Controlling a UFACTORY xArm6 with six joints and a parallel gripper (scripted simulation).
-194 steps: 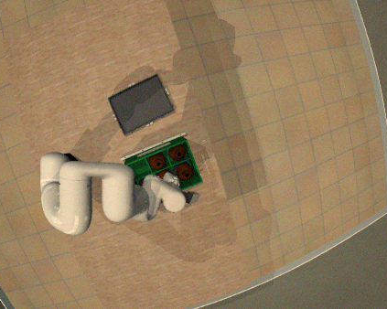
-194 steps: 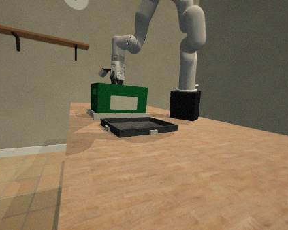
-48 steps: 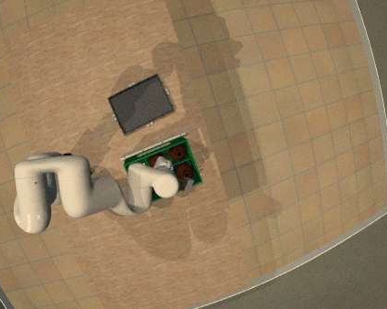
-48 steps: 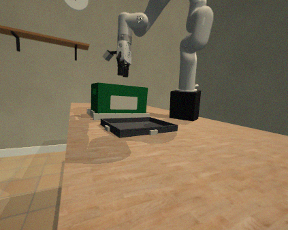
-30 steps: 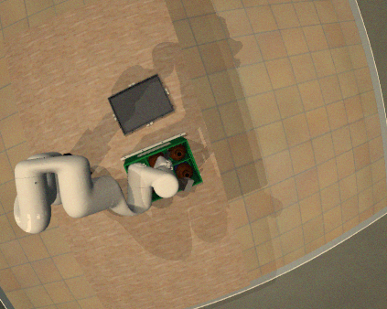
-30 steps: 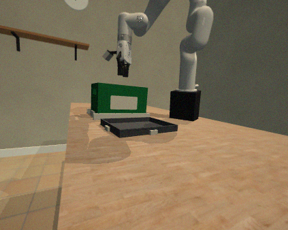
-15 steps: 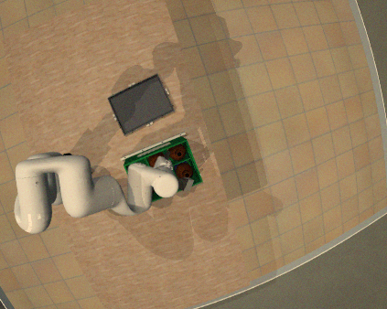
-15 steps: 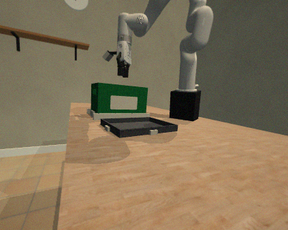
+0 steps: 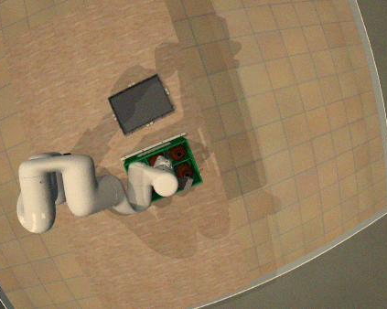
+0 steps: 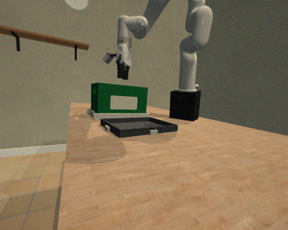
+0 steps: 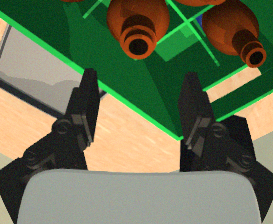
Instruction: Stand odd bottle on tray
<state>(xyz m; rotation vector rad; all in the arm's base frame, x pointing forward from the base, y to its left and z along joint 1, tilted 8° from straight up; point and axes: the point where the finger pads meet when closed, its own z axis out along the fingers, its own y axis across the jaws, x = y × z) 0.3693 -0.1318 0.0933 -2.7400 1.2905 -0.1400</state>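
Now: the brown bottle 14 cm below my hand. Round my hand: tray 25 cm to the left, 22 cm below, 4 cm ahead; green crate 14 cm below, 4 cm to the right.
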